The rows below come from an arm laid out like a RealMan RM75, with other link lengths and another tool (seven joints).
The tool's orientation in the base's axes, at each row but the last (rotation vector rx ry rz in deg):
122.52, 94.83, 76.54
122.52, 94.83, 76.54
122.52, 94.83, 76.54
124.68, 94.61, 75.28
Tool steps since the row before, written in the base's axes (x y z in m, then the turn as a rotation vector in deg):
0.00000, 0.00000, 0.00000, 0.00, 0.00, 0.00
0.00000, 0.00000, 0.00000, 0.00, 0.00, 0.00
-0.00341, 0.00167, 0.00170, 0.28, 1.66, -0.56
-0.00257, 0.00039, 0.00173, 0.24, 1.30, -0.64
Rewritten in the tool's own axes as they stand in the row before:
0.00000, 0.00000, 0.00000, 0.00, 0.00, 0.00
0.00000, 0.00000, 0.00000, 0.00, 0.00, 0.00
0.00230, -0.00213, -0.00273, 1.07, -0.77, 1.19
0.00121, -0.00109, -0.00267, 0.73, -0.70, 1.07

